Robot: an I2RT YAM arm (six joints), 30 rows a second.
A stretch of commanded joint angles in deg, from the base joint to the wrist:
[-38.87, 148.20, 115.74, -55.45, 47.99, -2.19]
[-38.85, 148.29, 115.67, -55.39, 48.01, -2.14]
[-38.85, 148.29, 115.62, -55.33, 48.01, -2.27]
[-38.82, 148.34, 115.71, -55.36, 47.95, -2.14]
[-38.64, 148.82, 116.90, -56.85, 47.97, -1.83]
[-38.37, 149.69, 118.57, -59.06, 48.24, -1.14]
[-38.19, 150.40, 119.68, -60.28, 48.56, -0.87]
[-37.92, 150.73, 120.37, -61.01, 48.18, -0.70]
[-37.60, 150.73, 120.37, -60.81, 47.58, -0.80]
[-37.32, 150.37, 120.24, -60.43, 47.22, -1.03]
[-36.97, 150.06, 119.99, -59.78, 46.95, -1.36]
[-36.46, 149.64, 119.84, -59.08, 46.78, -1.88]
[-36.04, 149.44, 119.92, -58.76, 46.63, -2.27]
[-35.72, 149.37, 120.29, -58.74, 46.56, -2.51]
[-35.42, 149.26, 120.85, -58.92, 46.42, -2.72]
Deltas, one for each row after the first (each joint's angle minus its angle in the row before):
[0.02, 0.09, -0.07, 0.06, 0.02, 0.05]
[0.00, 0.00, -0.05, 0.06, 0.00, -0.13]
[0.03, 0.05, 0.09, -0.03, -0.06, 0.13]
[0.18, 0.48, 1.19, -1.49, 0.02, 0.31]
[0.27, 0.87, 1.67, -2.21, 0.27, 0.69]
[0.18, 0.71, 1.11, -1.22, 0.32, 0.27]
[0.27, 0.33, 0.69, -0.73, -0.38, 0.17]
[0.32, 0.00, 0.00, 0.20, -0.60, -0.10]
[0.28, -0.36, -0.13, 0.38, -0.36, -0.23]
[0.35, -0.31, -0.25, 0.65, -0.27, -0.33]
[0.51, -0.42, -0.15, 0.70, -0.17, -0.52]
[0.42, -0.20, 0.08, 0.32, -0.15, -0.39]
[0.32, -0.07, 0.37, 0.02, -0.07, -0.24]
[0.30, -0.11, 0.56, -0.18, -0.14, -0.21]

